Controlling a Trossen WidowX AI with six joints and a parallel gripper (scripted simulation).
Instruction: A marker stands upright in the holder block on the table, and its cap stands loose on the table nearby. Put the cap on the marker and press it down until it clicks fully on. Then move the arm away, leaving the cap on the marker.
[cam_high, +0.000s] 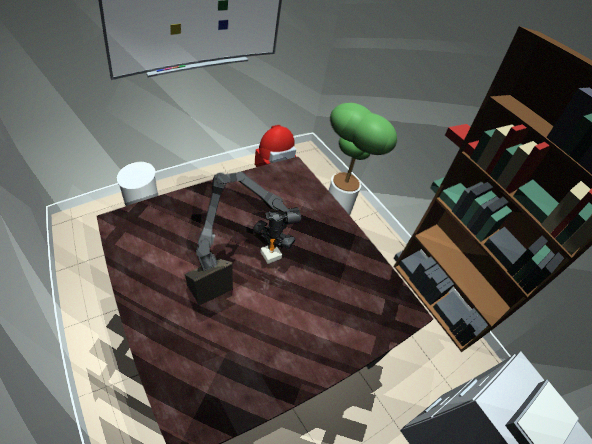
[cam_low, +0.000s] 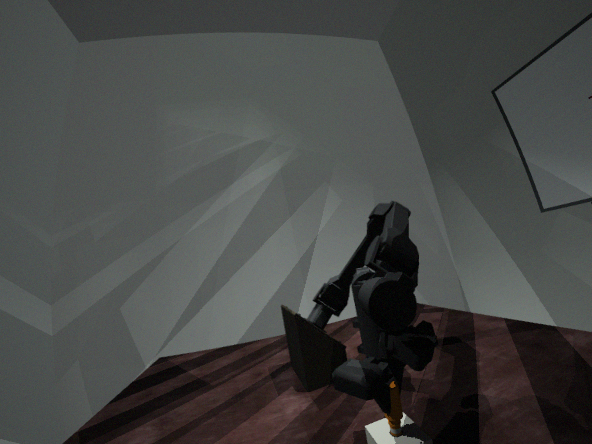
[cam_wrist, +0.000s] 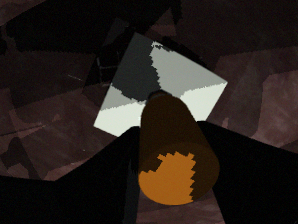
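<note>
Now: the orange marker 10 mm below my gripper tip. From my gripper tip the other things lie so: orange cap: 10 mm above.
</note>
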